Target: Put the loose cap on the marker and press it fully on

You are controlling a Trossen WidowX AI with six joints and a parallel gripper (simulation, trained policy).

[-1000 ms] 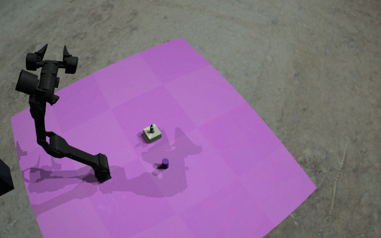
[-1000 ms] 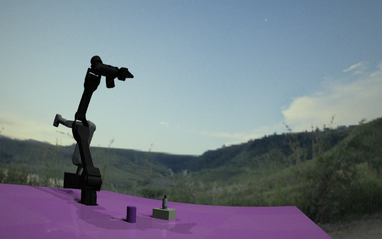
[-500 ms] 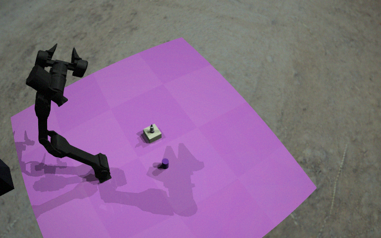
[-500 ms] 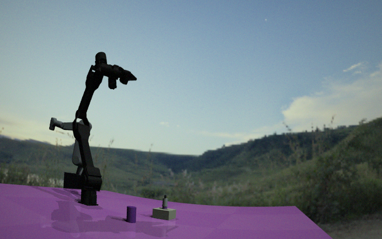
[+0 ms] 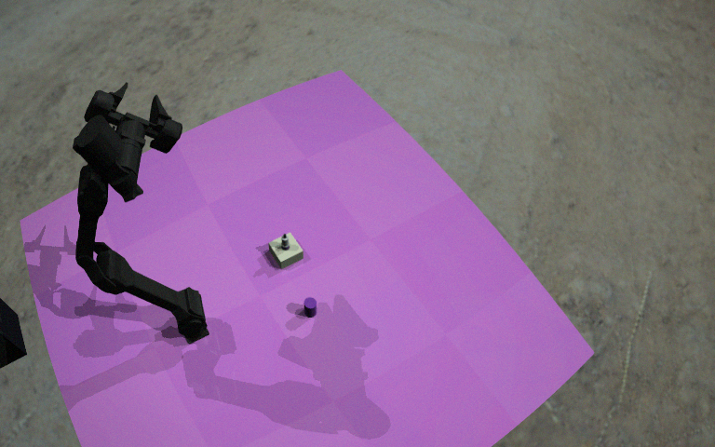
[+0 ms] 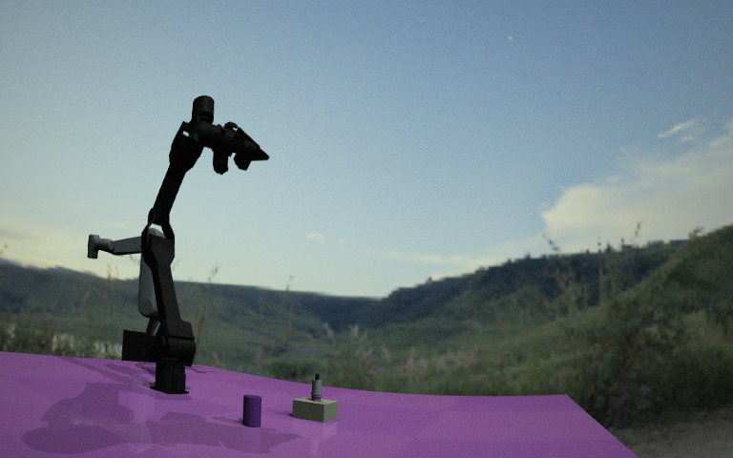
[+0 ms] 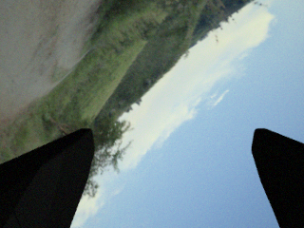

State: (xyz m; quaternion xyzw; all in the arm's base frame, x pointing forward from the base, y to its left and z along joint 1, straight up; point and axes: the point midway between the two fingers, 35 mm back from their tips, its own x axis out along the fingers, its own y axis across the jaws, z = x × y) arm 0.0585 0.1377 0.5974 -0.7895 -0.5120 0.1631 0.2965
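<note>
Now: gripper tip 21 cm short of the purple cap, 27 cm to the left of it and 57 cm above it. Also, from my gripper tip: holder block (24 cm ahead, 10 cm to the right, 58 cm below).
</note>
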